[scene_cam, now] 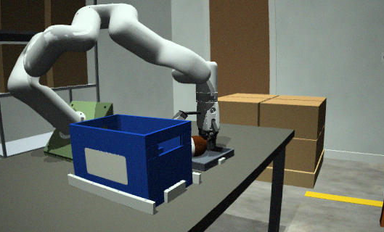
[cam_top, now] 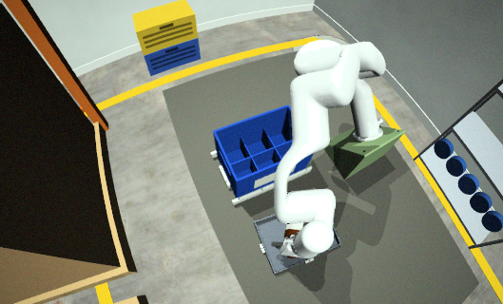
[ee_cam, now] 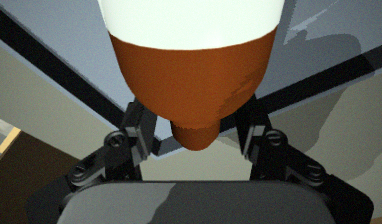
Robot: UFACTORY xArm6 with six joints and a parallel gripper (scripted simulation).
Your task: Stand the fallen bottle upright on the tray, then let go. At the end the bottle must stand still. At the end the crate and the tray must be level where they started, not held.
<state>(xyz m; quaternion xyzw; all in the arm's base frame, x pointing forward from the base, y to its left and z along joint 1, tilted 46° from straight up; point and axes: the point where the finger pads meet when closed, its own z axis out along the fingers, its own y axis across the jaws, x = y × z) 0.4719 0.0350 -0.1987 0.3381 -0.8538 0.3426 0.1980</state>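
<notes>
Right now my hand is 4 cm to the left of the brown bottle and 3 cm past it. From my hand the other things lie so: grey tray (5 cm behind, 3 cm to the right, 3 cm below); blue crate (33 cm to the right, 10 cm behind, 4 cm above).
</notes>
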